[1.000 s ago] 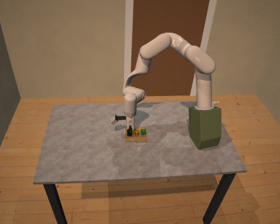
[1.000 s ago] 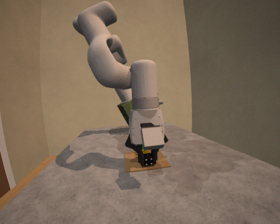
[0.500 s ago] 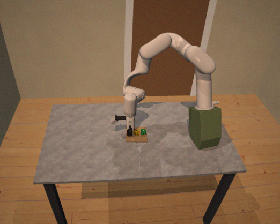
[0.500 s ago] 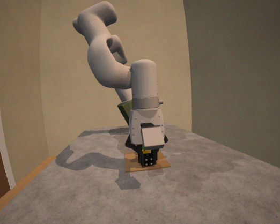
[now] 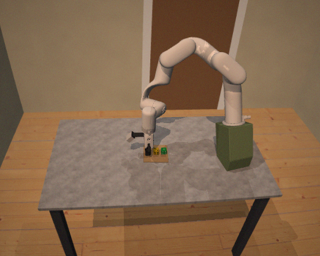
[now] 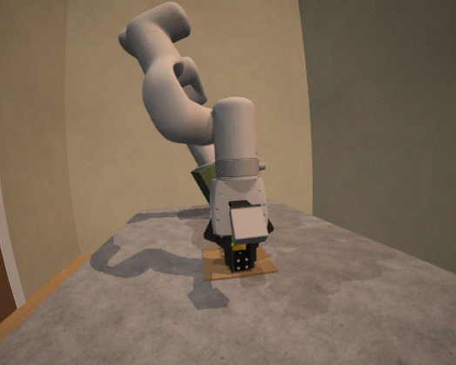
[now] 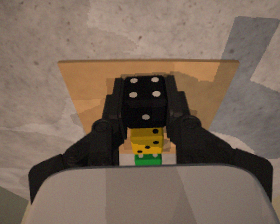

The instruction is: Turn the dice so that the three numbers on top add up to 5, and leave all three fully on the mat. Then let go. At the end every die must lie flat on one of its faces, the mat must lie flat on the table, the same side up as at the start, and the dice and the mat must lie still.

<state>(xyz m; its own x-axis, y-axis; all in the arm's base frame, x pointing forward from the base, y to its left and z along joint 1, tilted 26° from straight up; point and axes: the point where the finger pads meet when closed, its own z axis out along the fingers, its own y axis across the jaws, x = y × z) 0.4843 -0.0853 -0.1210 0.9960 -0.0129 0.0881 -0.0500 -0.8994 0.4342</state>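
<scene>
The black die lies 1 cm below my hand. The rest, counted from my hand: tan mat 5 cm behind, 3 cm below; green die 9 cm behind, 1 cm below; yellow die 5 cm behind, 1 cm below.
</scene>
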